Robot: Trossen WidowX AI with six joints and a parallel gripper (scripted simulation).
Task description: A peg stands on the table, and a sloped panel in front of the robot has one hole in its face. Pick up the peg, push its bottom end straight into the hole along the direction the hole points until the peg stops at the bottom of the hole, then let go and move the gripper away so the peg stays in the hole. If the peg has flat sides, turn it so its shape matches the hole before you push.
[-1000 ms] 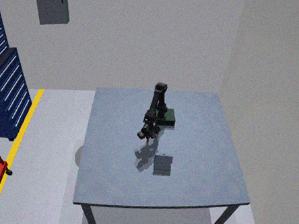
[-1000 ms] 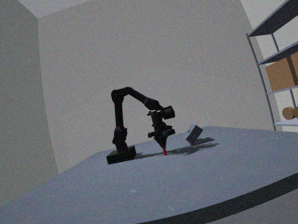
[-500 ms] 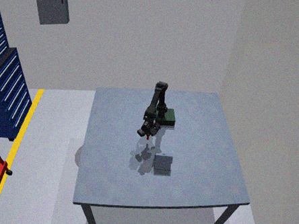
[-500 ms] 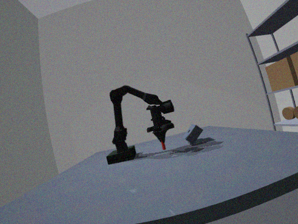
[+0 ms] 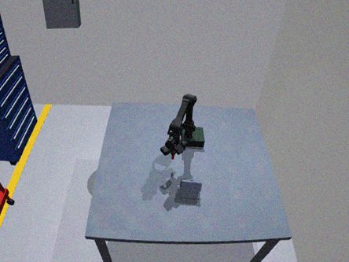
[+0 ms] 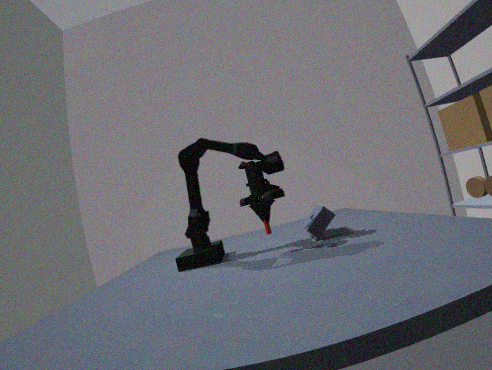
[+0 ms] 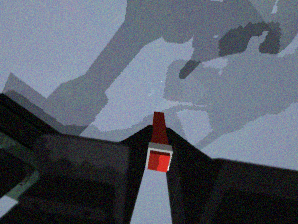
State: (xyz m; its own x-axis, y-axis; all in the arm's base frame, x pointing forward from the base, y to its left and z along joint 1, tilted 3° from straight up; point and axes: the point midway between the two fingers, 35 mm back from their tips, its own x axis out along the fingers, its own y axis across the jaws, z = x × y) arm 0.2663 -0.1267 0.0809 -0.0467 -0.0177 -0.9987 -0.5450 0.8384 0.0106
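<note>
My gripper tip is 21 cm short of the panel, 11 cm to the right of it and 6 cm above it. From my gripper tip the other things lie so: red peg: 2 cm above.
</note>
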